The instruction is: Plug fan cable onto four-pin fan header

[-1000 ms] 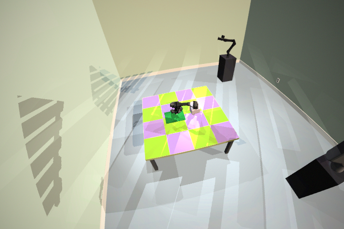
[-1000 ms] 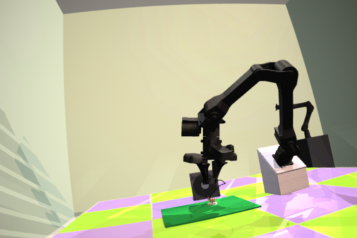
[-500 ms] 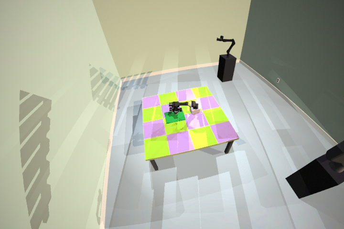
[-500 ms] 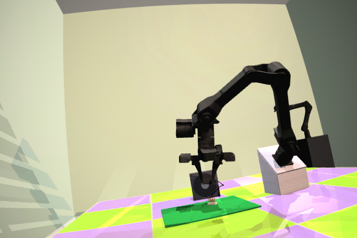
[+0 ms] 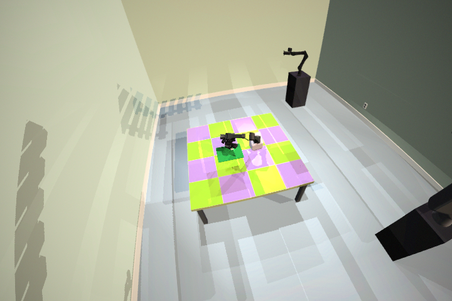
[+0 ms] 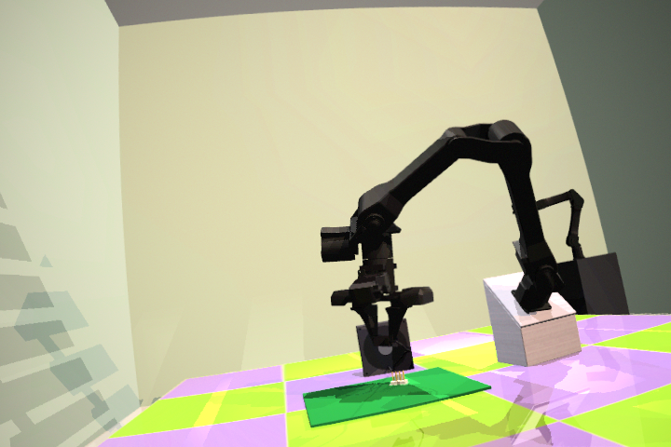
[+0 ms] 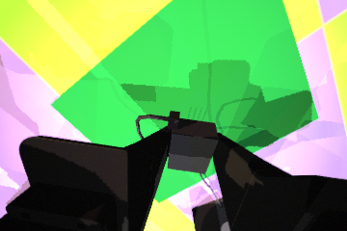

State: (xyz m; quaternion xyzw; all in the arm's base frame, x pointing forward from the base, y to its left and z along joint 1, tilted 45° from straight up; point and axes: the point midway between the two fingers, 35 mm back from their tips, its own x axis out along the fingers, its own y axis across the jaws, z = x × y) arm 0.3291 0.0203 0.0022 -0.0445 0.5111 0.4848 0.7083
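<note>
Now: the green board 11 cm below my gripper tip and 2 cm to the right of it. The rest, counted from my gripper tip: fan (21 cm to the right, 6 cm behind, 4 cm below); black fan plug (1 cm to the right, 1 cm behind); four-pin header (10 cm below, 6 cm to the right, 4 cm behind).
</note>
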